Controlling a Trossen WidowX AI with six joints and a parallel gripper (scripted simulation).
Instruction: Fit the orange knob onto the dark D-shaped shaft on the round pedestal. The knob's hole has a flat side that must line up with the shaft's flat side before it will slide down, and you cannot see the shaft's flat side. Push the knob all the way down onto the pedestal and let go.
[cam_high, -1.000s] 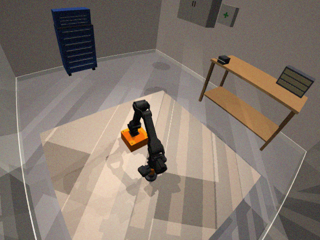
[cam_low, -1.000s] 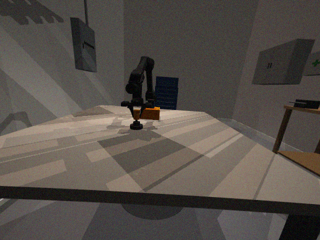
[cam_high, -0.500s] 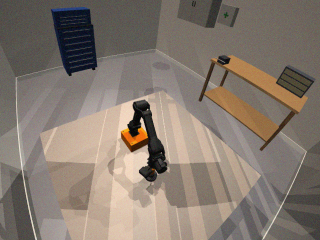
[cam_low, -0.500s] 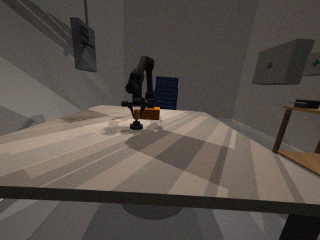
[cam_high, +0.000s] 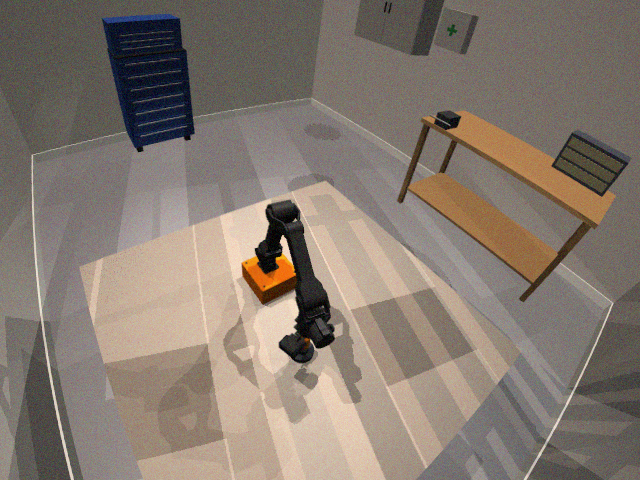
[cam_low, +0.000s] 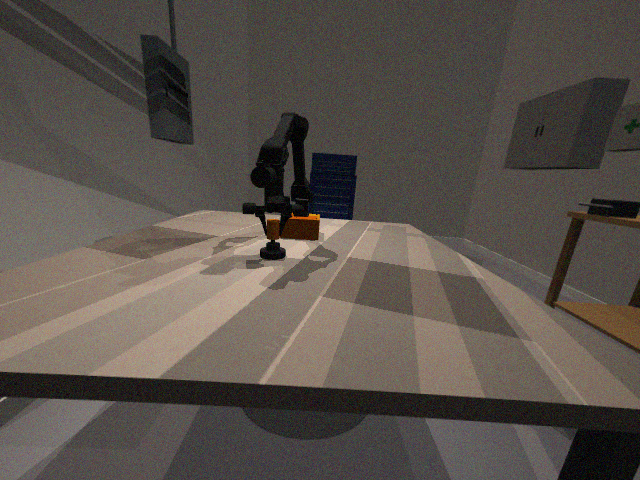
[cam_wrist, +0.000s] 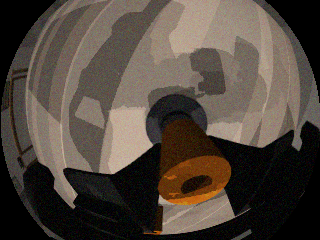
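My gripper tip is 20 mm below the knob. Round my gripper tip: dark round pedestal: 40 mm below.
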